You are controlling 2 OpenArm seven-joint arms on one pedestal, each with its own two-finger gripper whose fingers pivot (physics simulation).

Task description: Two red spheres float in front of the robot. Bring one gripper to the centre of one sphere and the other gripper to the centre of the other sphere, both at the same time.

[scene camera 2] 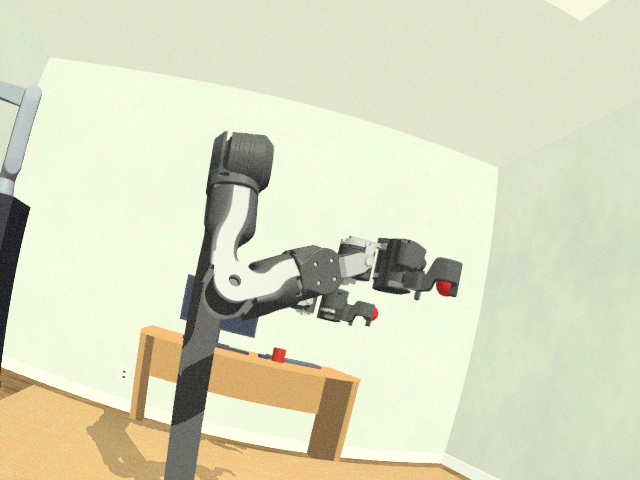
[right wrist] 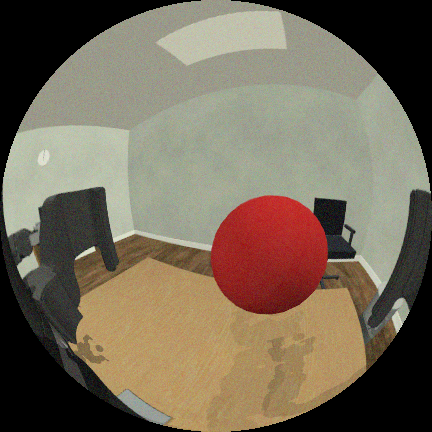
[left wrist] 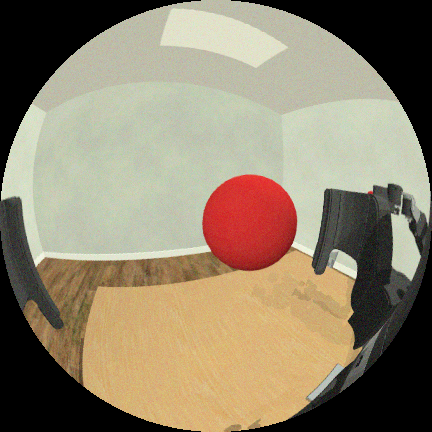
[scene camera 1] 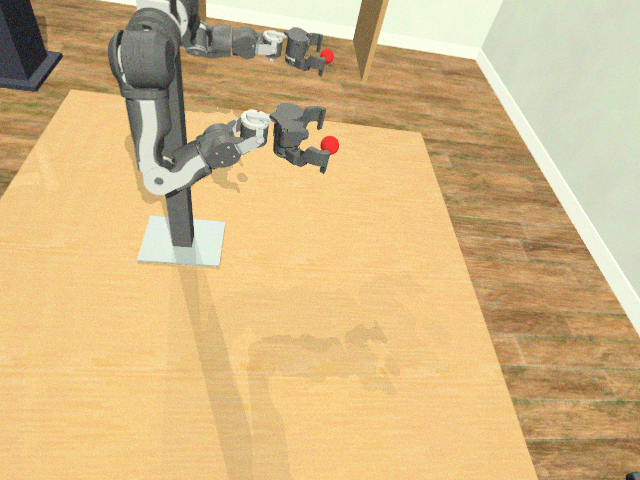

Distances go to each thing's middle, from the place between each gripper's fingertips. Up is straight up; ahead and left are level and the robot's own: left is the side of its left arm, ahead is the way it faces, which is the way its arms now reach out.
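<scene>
Pale base plate point(scene camera 1: 156, 247): a good way to the left of my right hand, far behind it and far below it.
Relative to my left hand, the pale base plate is far to the right, far behind and far below.
</scene>
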